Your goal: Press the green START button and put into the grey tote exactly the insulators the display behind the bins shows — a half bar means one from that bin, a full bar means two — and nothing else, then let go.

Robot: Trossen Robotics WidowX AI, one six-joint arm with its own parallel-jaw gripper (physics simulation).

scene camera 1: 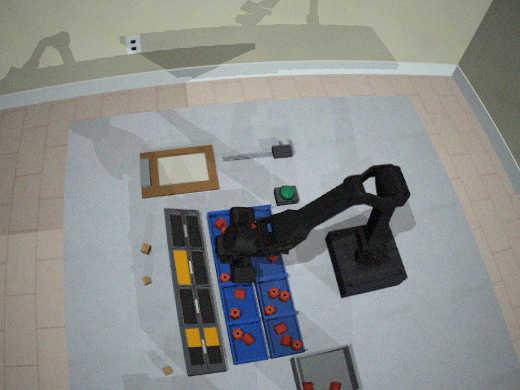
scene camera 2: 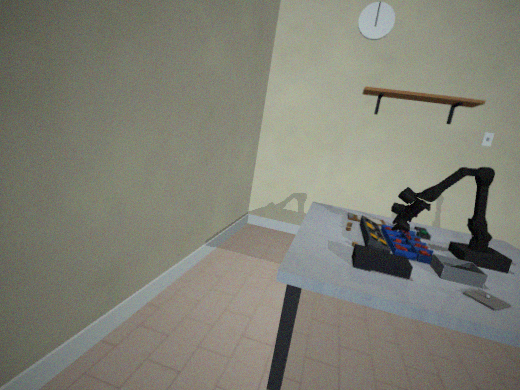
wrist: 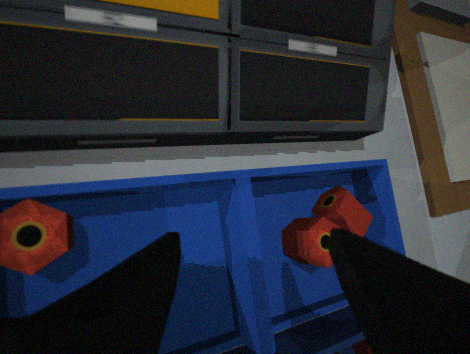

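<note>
The green START button (scene camera 1: 287, 192) (scene camera 2: 423, 232) stands beyond the bins. The display (scene camera 1: 207, 371) (wrist: 230, 90) shows one full yellow bar in the second row, left column, and half bars in both columns of the nearest row; its other windows are dark. Blue bins (scene camera 1: 251, 361) (wrist: 243, 215) hold red hexagonal insulators. My gripper (wrist: 255, 241) (scene camera 2: 400, 228) is open and empty, above the divider of the two far bins beside the display. Its right fingertip overlaps one insulator (wrist: 305, 242) in view; another insulator (wrist: 350, 212) leans against it. The grey tote (scene camera 1: 320, 351) (scene camera 2: 457, 275) holds two visible insulators; its near part is cut off.
A clipboard (scene camera 1: 215, 170) (wrist: 425, 165) lies beyond the display. A caliper-like tool (scene camera 1: 282, 151) lies beyond the button. Small tan blocks (scene camera 1: 145, 248) (scene camera 1: 146, 280) (scene camera 1: 167, 370) lie behind the display. A flat grey-brown object (scene camera 2: 486, 299) lies near the tote.
</note>
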